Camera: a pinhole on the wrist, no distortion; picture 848 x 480 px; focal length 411.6 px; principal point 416.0 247.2 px. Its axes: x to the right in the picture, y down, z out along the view. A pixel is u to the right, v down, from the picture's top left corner.
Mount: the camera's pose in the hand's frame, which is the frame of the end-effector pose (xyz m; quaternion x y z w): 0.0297 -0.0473 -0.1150 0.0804 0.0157 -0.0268 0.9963
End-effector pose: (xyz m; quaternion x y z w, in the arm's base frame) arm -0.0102 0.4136 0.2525 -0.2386 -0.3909 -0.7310 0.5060
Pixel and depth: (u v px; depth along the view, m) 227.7 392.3 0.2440
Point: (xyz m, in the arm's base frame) 0.0130 0.5684 0.2847
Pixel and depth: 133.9 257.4 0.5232
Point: -0.0055 0.9434 0.2276
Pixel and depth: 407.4 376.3 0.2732
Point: -0.0377 0.5317 0.3750
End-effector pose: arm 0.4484 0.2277 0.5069 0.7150 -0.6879 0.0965 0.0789
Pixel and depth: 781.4 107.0 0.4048
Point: 0.7358 -0.2019 0.3669
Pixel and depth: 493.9 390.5 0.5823
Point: 0.4155 -0.0558 0.0742
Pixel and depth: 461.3 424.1 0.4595
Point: 0.3921 0.0341 0.1745
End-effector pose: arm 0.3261 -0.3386 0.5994 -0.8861 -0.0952 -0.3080 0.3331
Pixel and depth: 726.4 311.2 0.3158
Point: 0.6182 -0.1746 0.6868
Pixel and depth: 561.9 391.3 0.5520
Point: 0.7600 -0.0872 0.4618
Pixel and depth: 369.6 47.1 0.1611
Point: 0.2948 -0.2046 0.6670
